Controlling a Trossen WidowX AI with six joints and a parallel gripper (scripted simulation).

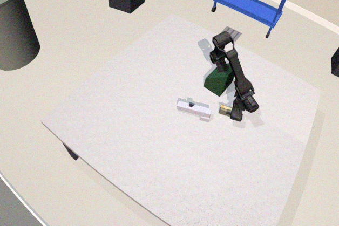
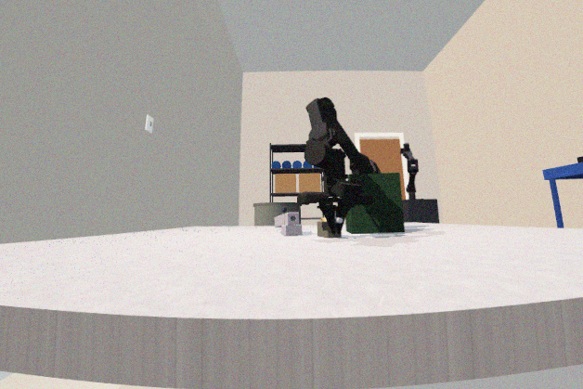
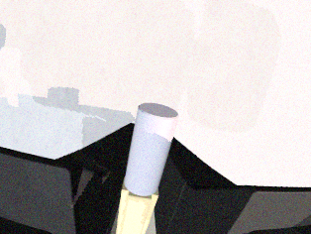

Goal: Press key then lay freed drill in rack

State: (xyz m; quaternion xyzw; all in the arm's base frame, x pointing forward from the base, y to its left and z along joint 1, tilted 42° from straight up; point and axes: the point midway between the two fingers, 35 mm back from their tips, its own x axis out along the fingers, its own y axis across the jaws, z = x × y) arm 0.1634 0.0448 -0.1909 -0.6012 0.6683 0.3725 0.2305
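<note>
The drill lies 40 mm to the right of my gripper tip and 30 mm above it. From my gripper tip the other things lie so: housing: 200 mm to the right, 100 mm ahead, 20 mm above; key: 230 mm to the right, 110 mm ahead, 40 mm above; rack: 50 mm to the right, 10 mm above.
</note>
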